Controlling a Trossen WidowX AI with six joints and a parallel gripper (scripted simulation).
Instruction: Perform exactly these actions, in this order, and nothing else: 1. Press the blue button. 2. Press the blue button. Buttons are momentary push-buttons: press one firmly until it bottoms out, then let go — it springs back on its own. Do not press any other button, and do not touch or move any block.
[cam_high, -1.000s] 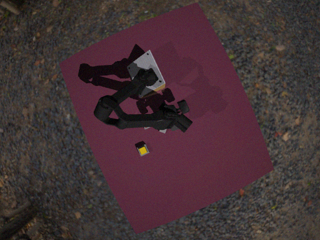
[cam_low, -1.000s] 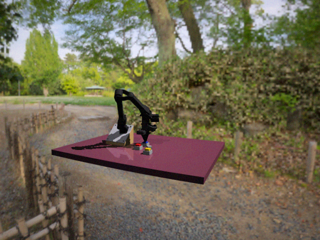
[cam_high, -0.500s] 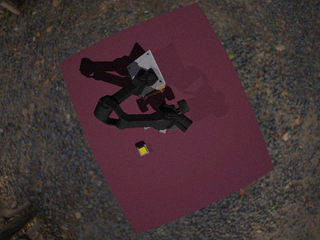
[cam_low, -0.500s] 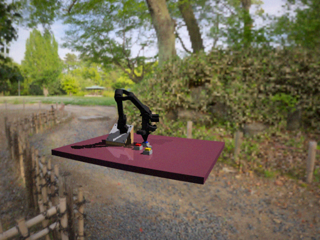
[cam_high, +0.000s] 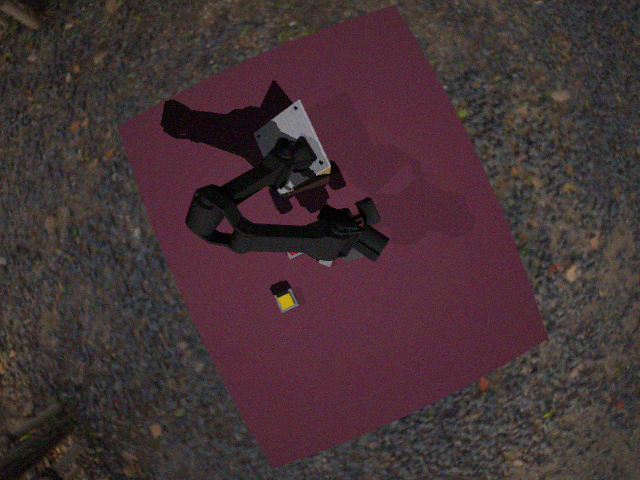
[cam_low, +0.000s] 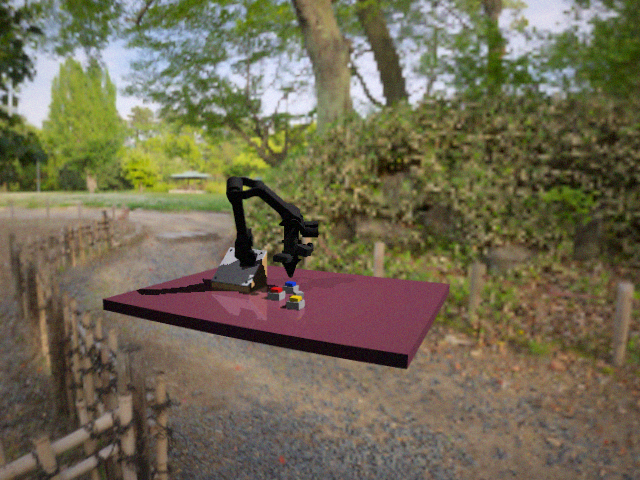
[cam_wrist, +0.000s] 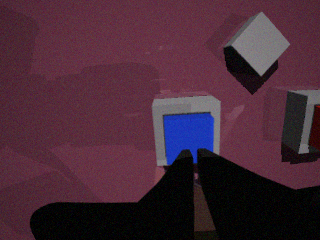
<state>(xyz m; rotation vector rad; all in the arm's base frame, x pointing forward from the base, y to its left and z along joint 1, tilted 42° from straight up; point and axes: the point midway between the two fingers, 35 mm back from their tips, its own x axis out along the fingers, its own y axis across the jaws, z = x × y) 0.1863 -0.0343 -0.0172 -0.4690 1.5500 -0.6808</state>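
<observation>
Right now the blue button is 3 cm below my gripper tip. The rest, counted from my gripper tip: grey block: 5 cm ahead, 6 cm to the right, 5 cm below; then yellow button: 10 cm ahead, 20 cm to the right, 3 cm below.
</observation>
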